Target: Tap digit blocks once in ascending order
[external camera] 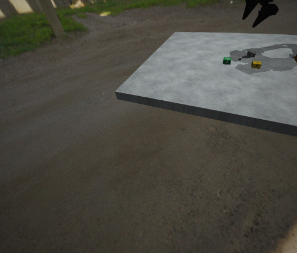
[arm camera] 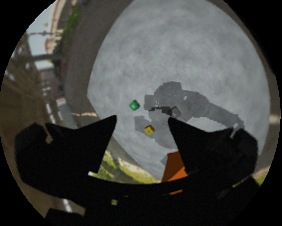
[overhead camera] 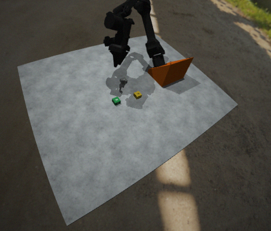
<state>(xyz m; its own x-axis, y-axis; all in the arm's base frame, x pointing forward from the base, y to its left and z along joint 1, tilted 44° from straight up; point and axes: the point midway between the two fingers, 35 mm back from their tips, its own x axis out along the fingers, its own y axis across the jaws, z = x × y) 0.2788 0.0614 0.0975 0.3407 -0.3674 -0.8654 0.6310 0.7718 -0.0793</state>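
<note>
The grey block lies 60 mm behind my gripper tip, 20 mm to the right of it and 140 mm below it. Round my gripper tip: green block 50 mm ahead, 90 mm to the left, 140 mm below; yellow block 70 mm behind, 110 mm to the left, 140 mm below.
</note>
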